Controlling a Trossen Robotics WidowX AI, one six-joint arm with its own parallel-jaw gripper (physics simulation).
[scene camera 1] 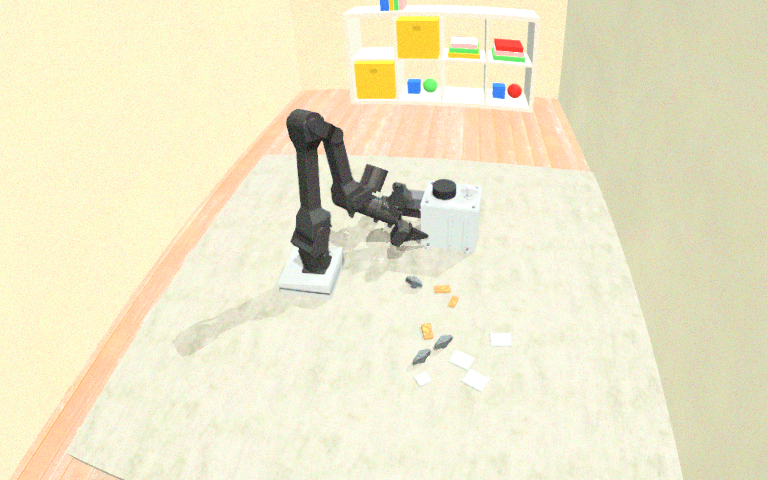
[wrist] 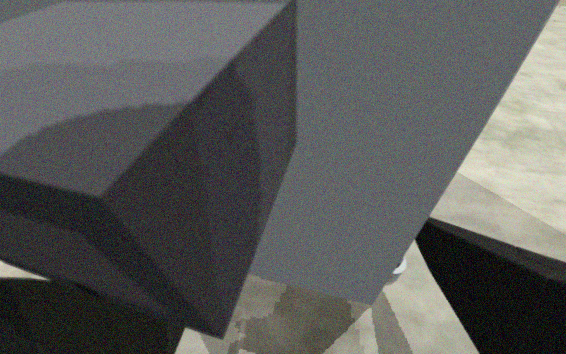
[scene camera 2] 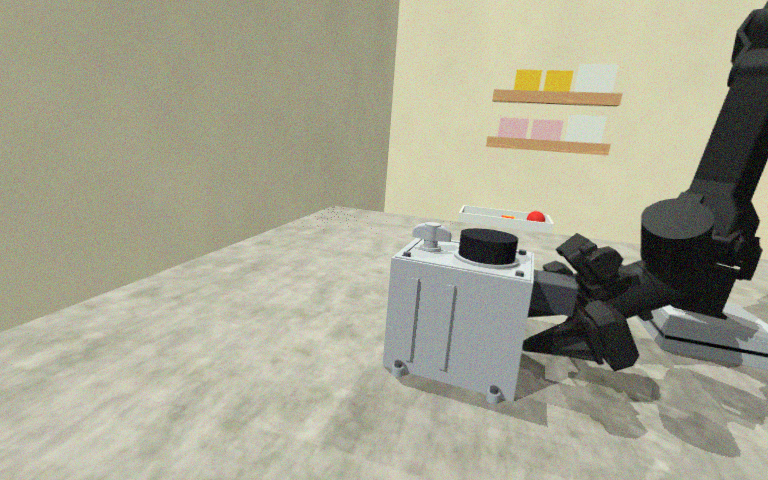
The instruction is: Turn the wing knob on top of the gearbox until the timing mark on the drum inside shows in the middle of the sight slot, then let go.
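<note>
The light grey gearbox stands upright. On its top are a pale grey wing knob and, beside it, a wide black round cap. The dark sight slot housing sticks out from the side facing the arm. It is very close and steeply angled in the wrist view; the timing mark does not show. My gripper is open and empty, low beside that side and well below the knob. The housing hides part of one finger in the wrist view.
The arm's base stands on the mat. Dark stones, orange pieces and white squares lie in front. A white tray with a red ball lies beyond the gearbox in scene camera 2.
</note>
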